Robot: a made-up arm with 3 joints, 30 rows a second.
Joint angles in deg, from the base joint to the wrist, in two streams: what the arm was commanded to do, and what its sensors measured. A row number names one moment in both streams.
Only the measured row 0 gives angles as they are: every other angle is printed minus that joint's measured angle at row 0.
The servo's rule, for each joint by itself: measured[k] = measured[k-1] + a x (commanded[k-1-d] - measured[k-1]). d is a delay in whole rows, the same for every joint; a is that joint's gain. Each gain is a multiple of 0.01, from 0.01 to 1. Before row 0 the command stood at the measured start. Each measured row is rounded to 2 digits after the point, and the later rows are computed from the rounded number. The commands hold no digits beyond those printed.
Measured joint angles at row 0: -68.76 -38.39 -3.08
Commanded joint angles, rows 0 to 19: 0.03 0.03 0.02; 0.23 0.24 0.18; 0.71 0.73 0.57; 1.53 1.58 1.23; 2.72 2.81 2.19; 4.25 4.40 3.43; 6.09 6.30 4.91; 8.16 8.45 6.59; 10.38 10.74 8.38; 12.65 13.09 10.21; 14.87 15.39 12.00; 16.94 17.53 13.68; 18.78 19.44 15.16; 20.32 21.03 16.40; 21.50 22.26 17.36; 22.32 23.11 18.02; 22.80 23.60 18.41; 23.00 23.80 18.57; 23.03 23.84 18.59; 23.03 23.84 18.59
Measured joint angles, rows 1 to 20: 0.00 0.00 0.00; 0.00 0.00 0.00; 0.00 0.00 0.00; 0.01 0.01 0.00; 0.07 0.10 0.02; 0.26 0.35 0.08; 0.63 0.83 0.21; 1.24 1.60 0.43; 2.11 2.69 0.76; 3.26 4.10 1.22; 4.68 5.80 1.81; 6.33 7.73 2.53; 8.16 9.82 3.37; 10.11 11.99 4.32; 12.09 14.15 5.35; 14.03 16.21 6.43; 15.85 18.09 7.53; 17.49 19.72 8.61; 18.89 21.04 9.65; 20.02 22.04 10.61
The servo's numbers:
d 3
a 0.29 0.39 0.11

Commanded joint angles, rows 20 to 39: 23.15 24.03 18.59; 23.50 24.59 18.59; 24.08 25.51 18.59; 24.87 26.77 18.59; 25.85 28.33 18.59; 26.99 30.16 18.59; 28.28 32.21 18.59; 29.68 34.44 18.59; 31.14 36.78 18.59; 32.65 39.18 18.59; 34.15 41.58 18.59; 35.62 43.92 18.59; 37.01 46.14 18.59; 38.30 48.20 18.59; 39.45 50.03 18.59; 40.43 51.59 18.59; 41.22 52.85 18.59; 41.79 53.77 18.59; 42.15 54.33 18.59; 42.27 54.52 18.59
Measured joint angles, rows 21 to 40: 20.88 22.73 11.49; 21.50 23.16 12.27; 21.94 23.43 12.97; 22.29 23.66 13.59; 22.64 24.02 14.14; 23.06 24.60 14.63; 23.58 25.45 15.07; 24.24 26.57 15.46; 25.04 27.97 15.80; 25.98 29.62 16.11; 27.05 31.50 16.38; 28.24 33.56 16.62; 29.52 35.75 16.84; 30.86 38.02 17.03; 32.24 40.32 17.20; 33.62 42.59 17.35; 34.98 44.78 17.49; 36.28 46.83 17.61; 37.48 48.69 17.72; 38.56 50.31 17.82
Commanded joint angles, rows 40 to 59: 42.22 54.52 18.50; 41.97 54.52 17.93; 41.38 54.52 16.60; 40.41 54.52 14.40; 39.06 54.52 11.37; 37.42 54.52 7.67; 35.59 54.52 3.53; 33.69 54.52 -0.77; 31.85 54.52 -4.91; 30.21 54.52 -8.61; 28.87 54.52 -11.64; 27.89 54.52 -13.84; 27.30 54.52 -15.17; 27.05 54.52 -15.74; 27.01 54.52 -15.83; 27.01 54.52 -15.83; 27.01 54.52 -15.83; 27.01 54.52 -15.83; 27.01 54.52 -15.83; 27.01 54.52 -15.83
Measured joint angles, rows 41 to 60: 39.50 51.66 17.90; 40.27 52.70 17.98; 40.85 53.41 18.05; 41.25 53.84 18.10; 41.46 54.11 18.08; 41.44 54.27 17.92; 41.14 54.37 17.53; 40.54 54.43 16.85; 39.64 54.47 15.84; 38.47 54.49 14.49; 37.08 54.50 12.81; 35.56 54.51 10.86; 34.01 54.51 8.72; 32.52 54.51 6.48; 31.18 54.51 4.24; 30.05 54.51 2.10; 29.18 54.51 0.14; 28.55 54.51 -1.62; 28.10 54.51 -3.18; 27.78 54.51 -4.57
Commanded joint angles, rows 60 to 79: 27.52 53.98 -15.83; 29.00 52.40 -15.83; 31.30 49.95 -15.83; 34.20 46.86 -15.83; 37.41 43.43 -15.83; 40.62 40.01 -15.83; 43.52 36.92 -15.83; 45.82 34.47 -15.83; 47.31 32.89 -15.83; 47.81 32.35 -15.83; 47.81 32.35 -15.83; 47.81 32.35 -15.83; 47.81 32.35 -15.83; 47.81 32.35 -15.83; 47.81 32.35 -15.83; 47.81 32.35 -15.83; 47.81 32.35 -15.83; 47.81 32.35 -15.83; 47.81 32.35 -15.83; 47.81 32.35 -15.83
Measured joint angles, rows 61 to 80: 27.56 54.51 -5.81; 27.40 54.51 -6.91; 27.29 54.51 -7.89; 27.36 54.30 -8.76; 27.84 53.56 -9.54; 28.84 52.15 -10.23; 30.39 50.09 -10.85; 32.43 47.49 -11.40; 34.81 44.57 -11.89; 37.34 41.59 -12.32; 39.80 38.81 -12.71; 41.98 36.50 -13.05; 43.67 34.88 -13.36; 44.87 33.89 -13.63; 45.72 33.29 -13.87; 46.33 32.92 -14.09; 46.76 32.70 -14.28; 47.06 32.56 -14.45; 47.28 32.48 -14.60; 47.43 32.43 -14.74
